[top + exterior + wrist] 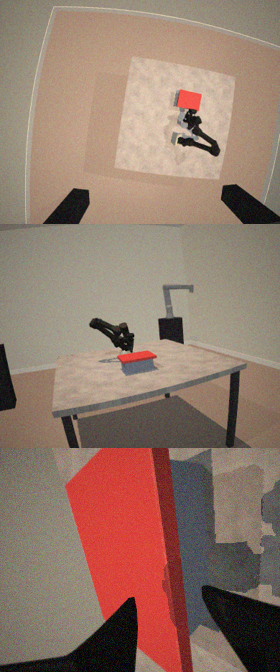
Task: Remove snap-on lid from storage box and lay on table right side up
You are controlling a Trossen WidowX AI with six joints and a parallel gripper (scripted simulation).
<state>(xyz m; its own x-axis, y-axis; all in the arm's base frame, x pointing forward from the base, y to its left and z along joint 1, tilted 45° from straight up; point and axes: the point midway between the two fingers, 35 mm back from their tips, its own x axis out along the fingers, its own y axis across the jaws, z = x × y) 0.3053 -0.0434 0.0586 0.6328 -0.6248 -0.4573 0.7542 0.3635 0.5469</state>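
My gripper tip is 10 cm short of the lid, 2 cm to the left of it and 2 cm above it. The rest, counted from my gripper tip: storage box 10 cm ahead, 7 cm below, 2 cm to the right.
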